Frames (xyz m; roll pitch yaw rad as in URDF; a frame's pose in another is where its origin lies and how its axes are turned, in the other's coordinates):
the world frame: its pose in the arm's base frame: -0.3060 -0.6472 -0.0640 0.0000 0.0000 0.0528
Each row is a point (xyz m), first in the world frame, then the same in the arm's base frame.
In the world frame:
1: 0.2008 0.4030 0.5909
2: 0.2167 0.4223 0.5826
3: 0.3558 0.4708 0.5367
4: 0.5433 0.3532 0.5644
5: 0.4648 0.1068 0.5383
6: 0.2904 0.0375 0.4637
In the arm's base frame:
1: -0.1267 -0.2342 0.5269
2: -0.1119 -0.2141 0.5186
3: 0.0245 -0.1583 0.4727
4: 0.2179 -0.2658 0.5004
5: 0.1525 -0.5160 0.4743
6: -0.0180 -0.5944 0.3997

